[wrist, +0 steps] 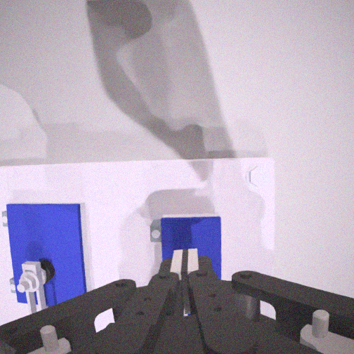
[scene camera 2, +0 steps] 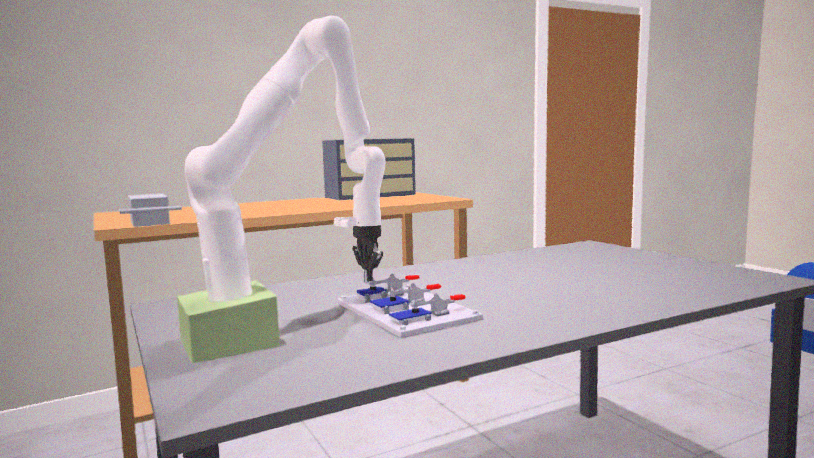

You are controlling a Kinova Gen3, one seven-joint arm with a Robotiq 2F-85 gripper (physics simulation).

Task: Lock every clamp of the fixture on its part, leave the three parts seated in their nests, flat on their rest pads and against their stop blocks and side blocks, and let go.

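Places are measured from the arm's base along level axes (x up, y ahead, z left), in centimetres.
Pixels of known places: gripper, fingertip midpoint: [scene camera 2: 367,282]; arm's base, origin of the base link: [scene camera 2: 230,295].
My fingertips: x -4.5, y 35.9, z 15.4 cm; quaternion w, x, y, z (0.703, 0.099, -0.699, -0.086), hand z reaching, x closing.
Ahead of a thing's pixels: the offset from my fingertips to its top centre. "*": to the spot under its first point. Level surfaces: height alone.
The white fixture plate @[* dx -5.0, dy +14.2, dz -25.8 cm] [scene camera 2: 455,320] [wrist: 120,182] carries three blue parts: a far one @[dx -2.2, dy +1.1, dz +0.5 cm] [scene camera 2: 371,291] [wrist: 192,232], a middle one @[dx -2.7, dy +2.7, dz -10.4 cm] [scene camera 2: 389,302] [wrist: 47,235] and a near one @[dx -3.2, dy +4.4, dz -21.3 cm] [scene camera 2: 408,314]. Each has a grey clamp with a red handle @[* dx -0.4, dy +13.7, dz +2.2 cm] [scene camera 2: 412,277] @[* dx -0.8, dy +15.7, dz -8.6 cm] [scene camera 2: 433,286] @[* dx -1.1, dy +17.8, dz -19.3 cm] [scene camera 2: 457,296] lying low, pointing away from the parts. The middle clamp's black tip [wrist: 47,270] is over its part. A side block [wrist: 156,233] stands at the far part's left edge in the wrist view. My gripper [scene camera 2: 368,279] [wrist: 186,264] is shut and empty, its tips over the far part; contact and seating are unclear. The fingers hide the far clamp's tip in the wrist view.
The fixture lies on the grey table @[dx -6.3 cm] [scene camera 2: 569,296]. The arm stands on a green block [scene camera 2: 233,327] at the left. Behind is a wooden bench [scene camera 2: 284,210] with a drawer cabinet [scene camera 2: 331,170] and a grey box-shaped object [scene camera 2: 149,210]. A bolt head [wrist: 252,176] sits at the plate's corner.
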